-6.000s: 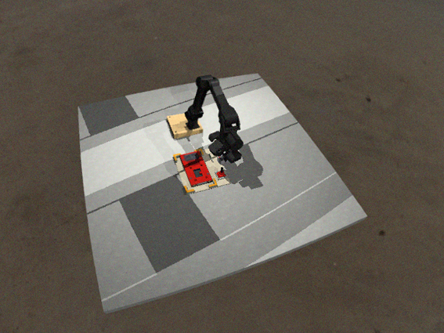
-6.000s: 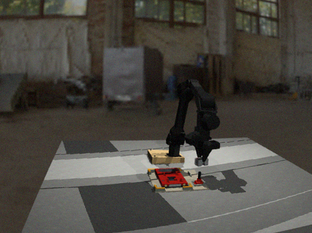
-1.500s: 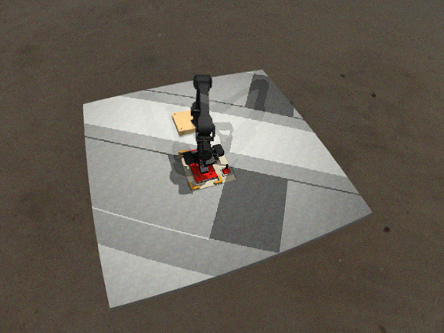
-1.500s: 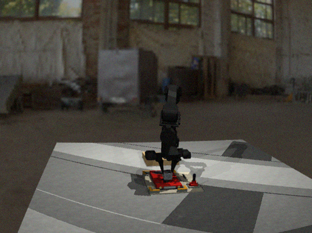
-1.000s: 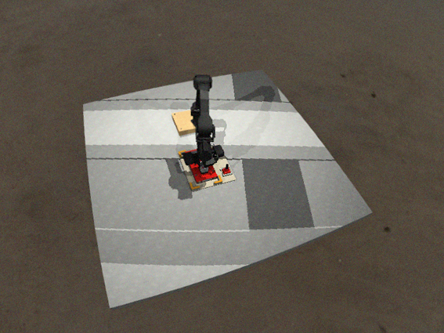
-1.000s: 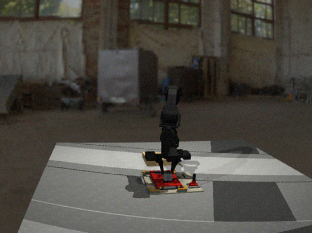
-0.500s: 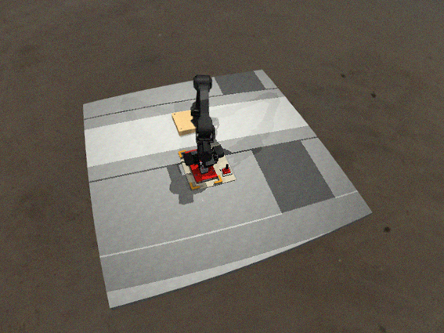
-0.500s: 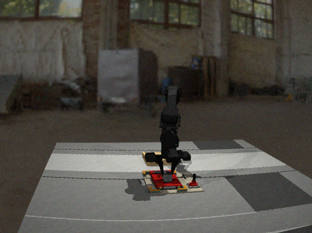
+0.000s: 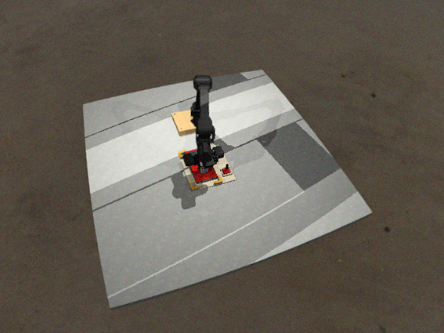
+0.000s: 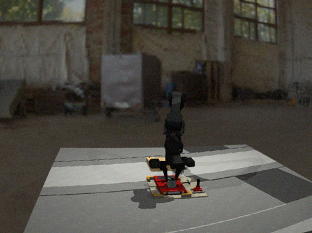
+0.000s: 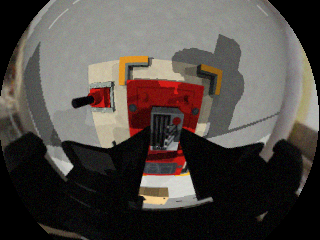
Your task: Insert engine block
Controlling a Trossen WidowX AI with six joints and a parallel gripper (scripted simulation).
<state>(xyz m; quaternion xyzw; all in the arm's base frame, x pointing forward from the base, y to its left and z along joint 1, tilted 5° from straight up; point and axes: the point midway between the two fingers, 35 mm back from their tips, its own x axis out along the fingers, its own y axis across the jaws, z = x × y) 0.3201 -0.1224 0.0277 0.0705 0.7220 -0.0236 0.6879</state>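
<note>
Right now the engine block is 1 cm below my gripper tip.
</note>
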